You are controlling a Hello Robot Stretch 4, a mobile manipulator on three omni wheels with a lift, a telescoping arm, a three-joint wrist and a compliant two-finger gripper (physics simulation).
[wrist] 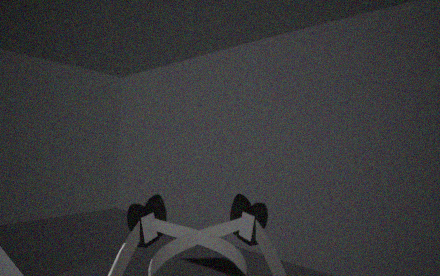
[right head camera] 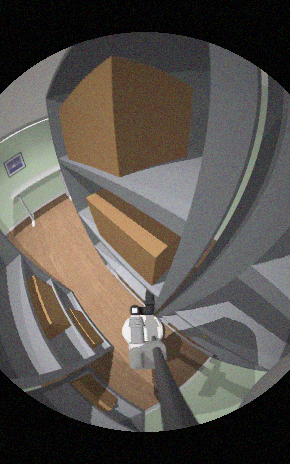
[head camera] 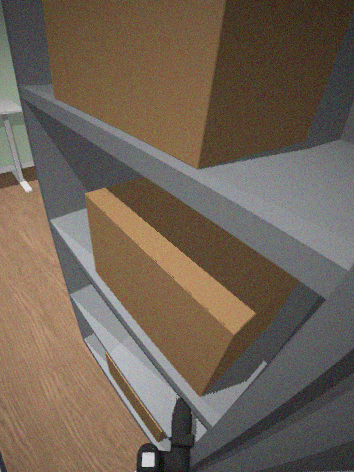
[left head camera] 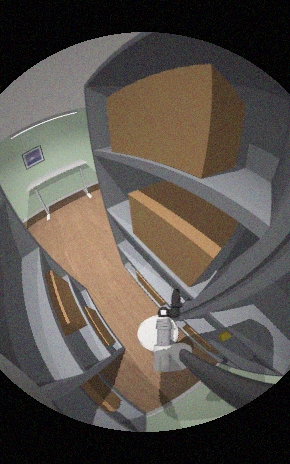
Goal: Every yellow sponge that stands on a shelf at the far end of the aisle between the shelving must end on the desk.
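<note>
A small yellow sponge lies on a grey shelf board at the lower right of the left head view, to the right of the arm. My gripper is open in the wrist view, its two fingertips apart with nothing between them. It faces dark grey panels that meet in a corner, and no sponge shows there. In the head views the dark wrist parts show low beside the shelf uprights, but the fingertips cannot be made out. A white desk stands at the far green wall, at the aisle's other end.
A large brown box stands on the upper shelf, and a long one below. More shelving with brown boxes lines the aisle's left side. Grey uprights stand close to the wrist.
</note>
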